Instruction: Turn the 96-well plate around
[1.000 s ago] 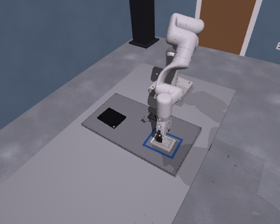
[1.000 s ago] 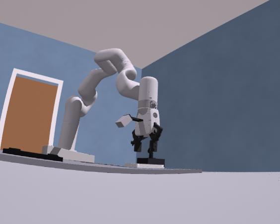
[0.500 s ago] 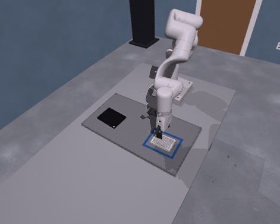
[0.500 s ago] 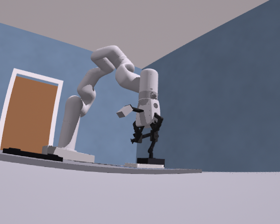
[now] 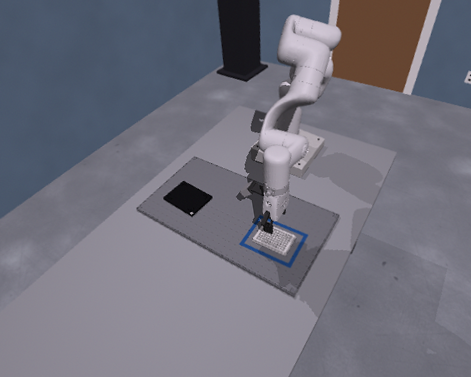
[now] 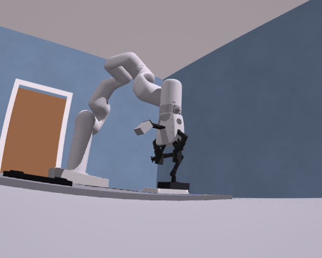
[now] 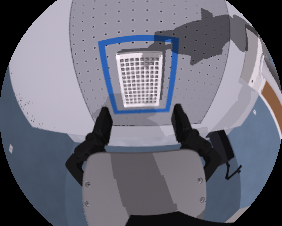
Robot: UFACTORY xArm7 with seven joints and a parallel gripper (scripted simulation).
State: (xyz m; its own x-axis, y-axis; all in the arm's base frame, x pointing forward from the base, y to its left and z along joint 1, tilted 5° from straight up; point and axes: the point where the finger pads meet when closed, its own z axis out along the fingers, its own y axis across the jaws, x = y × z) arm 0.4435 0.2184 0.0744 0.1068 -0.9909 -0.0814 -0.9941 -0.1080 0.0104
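My hand is 100 mm above the white 96-well plate. The rest, counted from my hand: black plate nest N1: 390 mm to the right, 100 mm below, 30 mm ahead.
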